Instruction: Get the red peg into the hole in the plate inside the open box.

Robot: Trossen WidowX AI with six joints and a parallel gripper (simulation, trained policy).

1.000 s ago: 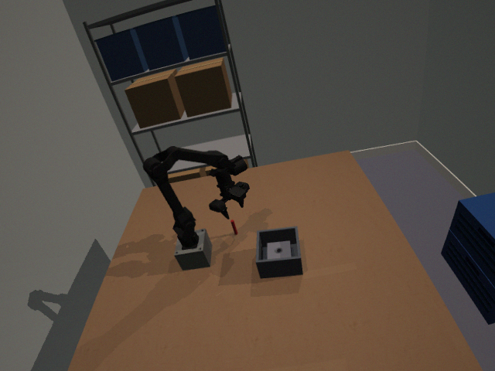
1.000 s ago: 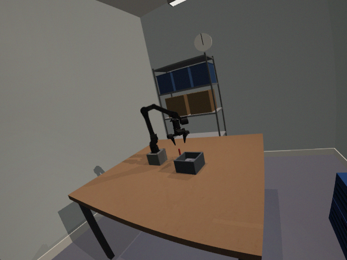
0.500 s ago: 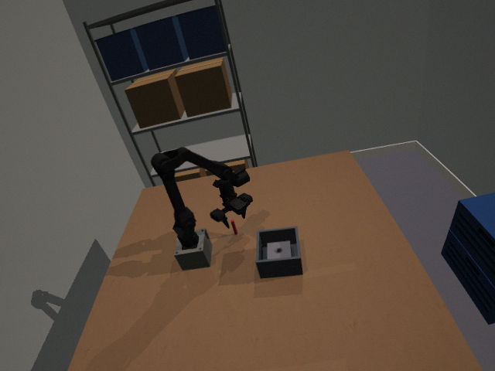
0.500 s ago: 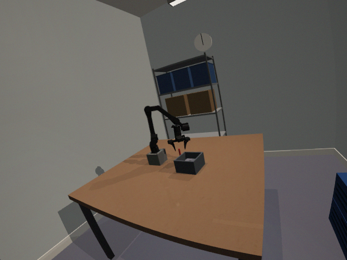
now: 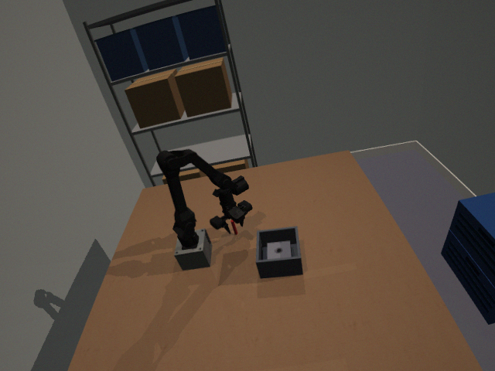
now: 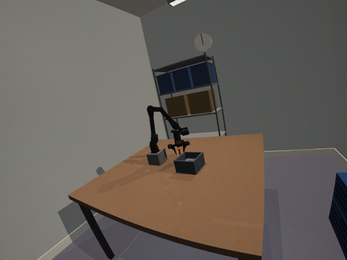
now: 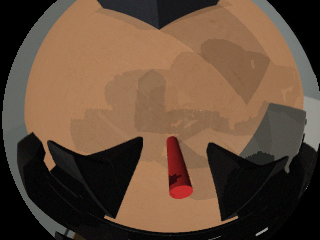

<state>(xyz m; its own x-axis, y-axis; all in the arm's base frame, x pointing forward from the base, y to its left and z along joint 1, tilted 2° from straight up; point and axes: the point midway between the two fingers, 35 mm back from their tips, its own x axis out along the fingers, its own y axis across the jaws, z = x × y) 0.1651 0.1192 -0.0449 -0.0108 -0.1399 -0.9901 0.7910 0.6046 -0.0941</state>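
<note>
Now: gripper tip 18 cm short of the pale plate, 17 cm to the left of it and 1 cm below it. Round my gripper tip: red peg: 1 cm behind, 1 cm to the left, 1 cm above; then dark box: 18 cm ahead, 17 cm to the right, 1 cm below.
</note>
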